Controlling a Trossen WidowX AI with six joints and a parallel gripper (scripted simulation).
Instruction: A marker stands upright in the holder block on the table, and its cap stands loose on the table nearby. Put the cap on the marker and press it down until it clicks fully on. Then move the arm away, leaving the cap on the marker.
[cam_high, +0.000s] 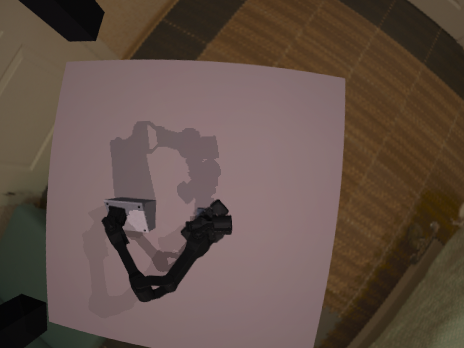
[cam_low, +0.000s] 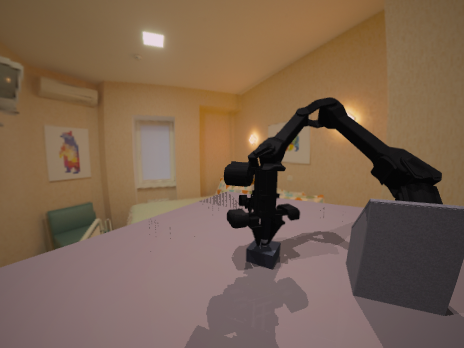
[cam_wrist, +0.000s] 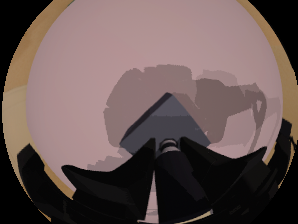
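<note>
Now: the dark marker cap 50 mm above my gripper tip and 10 mm behind it.
</note>
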